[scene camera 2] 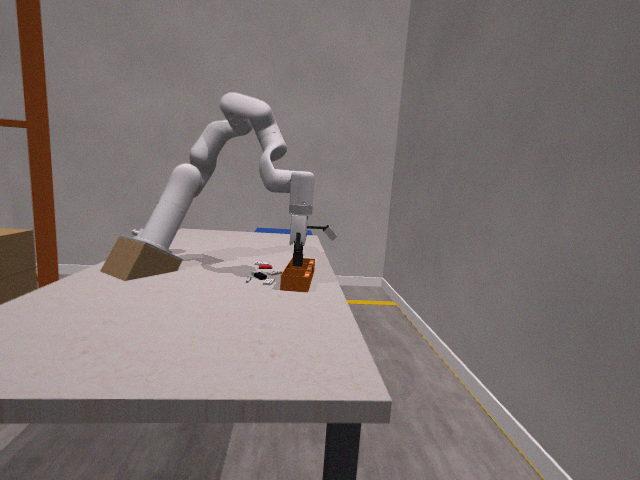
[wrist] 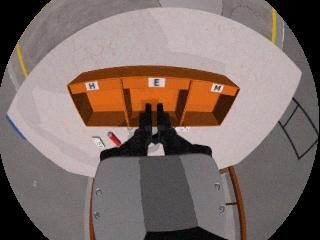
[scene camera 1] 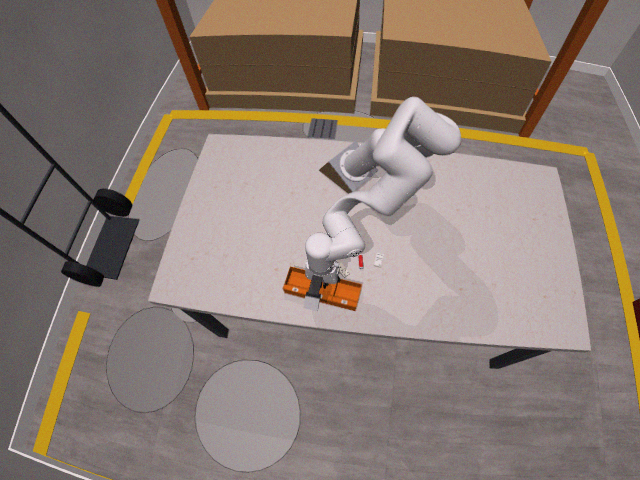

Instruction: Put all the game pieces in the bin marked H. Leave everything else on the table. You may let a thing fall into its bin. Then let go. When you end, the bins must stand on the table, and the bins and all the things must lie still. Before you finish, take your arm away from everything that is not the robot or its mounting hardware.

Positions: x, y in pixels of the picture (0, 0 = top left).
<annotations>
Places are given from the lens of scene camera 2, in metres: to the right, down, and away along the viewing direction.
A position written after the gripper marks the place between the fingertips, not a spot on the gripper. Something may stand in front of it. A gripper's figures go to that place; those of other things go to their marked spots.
gripper (scene camera 2: 297, 265): -0.07, 0.09, 1.13
row of orange bins (scene camera 2: 294, 278): -0.07, 0.11, 1.00
</annotations>
